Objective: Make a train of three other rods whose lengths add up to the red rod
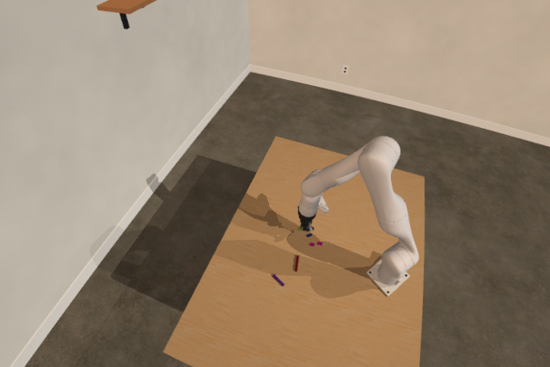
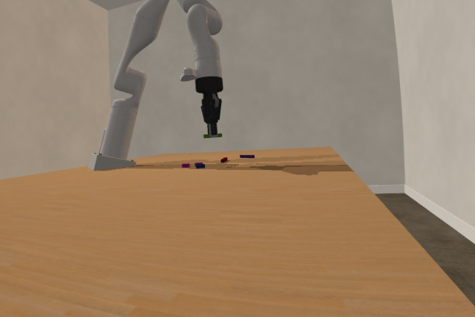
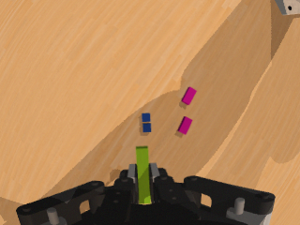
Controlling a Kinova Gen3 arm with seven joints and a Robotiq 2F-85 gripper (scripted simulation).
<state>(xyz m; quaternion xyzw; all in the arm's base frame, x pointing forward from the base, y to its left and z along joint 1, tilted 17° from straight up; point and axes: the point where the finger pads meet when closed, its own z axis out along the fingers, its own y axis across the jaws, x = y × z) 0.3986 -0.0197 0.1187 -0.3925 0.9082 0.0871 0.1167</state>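
The red rod lies 4 cm behind my hand, 13 cm to the left of it and 9 cm below it. From my hand the other things lie so: lime-green rod 1 cm below; then purple rod 1 cm behind, 23 cm to the left, 9 cm below.
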